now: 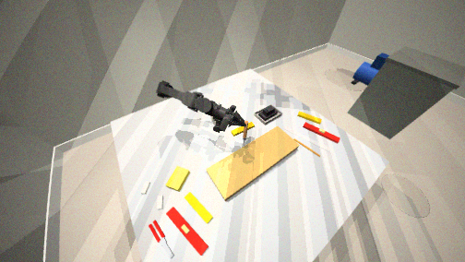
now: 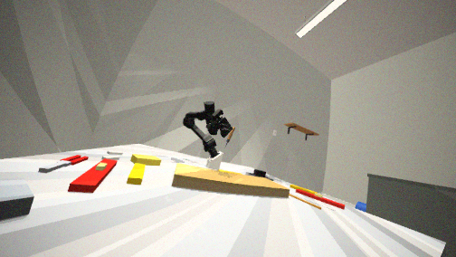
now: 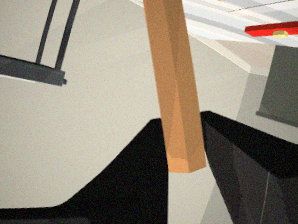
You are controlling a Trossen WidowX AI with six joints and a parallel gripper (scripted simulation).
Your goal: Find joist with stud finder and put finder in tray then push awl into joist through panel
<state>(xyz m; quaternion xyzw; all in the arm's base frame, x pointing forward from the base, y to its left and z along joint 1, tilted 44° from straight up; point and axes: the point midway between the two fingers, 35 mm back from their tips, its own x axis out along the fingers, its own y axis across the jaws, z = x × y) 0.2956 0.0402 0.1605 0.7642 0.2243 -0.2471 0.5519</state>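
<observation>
Now: the awl 1 cm ahead of my gripper tip, 2 cm to the right of it and 5 cm below it. Also, from my gripper tip: stud finder: 12 cm behind, 35 cm to the left, 21 cm below; orange pencil: 22 cm ahead, 32 cm to the left, 26 cm below; grey-framed tray: 12 cm behind, 36 cm to the left, 25 cm below.
</observation>
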